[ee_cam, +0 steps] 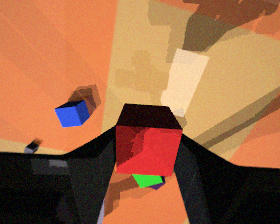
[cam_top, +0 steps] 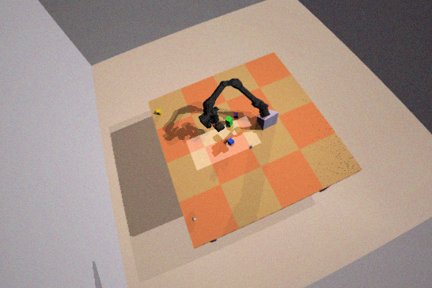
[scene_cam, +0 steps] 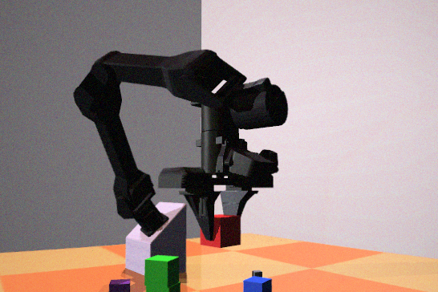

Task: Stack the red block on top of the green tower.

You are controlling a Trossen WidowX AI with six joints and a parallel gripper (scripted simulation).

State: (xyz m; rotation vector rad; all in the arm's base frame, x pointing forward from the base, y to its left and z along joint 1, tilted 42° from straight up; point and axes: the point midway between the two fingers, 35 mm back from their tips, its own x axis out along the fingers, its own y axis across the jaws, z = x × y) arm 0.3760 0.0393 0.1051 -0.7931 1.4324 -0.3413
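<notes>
Now: the green block 11 cm behind my gripper tip, 5 cm to the right of it and 6 cm below it. Round my gripper tip: red block (1 cm above); blue block (7 cm behind, 12 cm to the left, 11 cm below); purple block (19 cm behind, 10 cm to the right, 11 cm below).
</notes>
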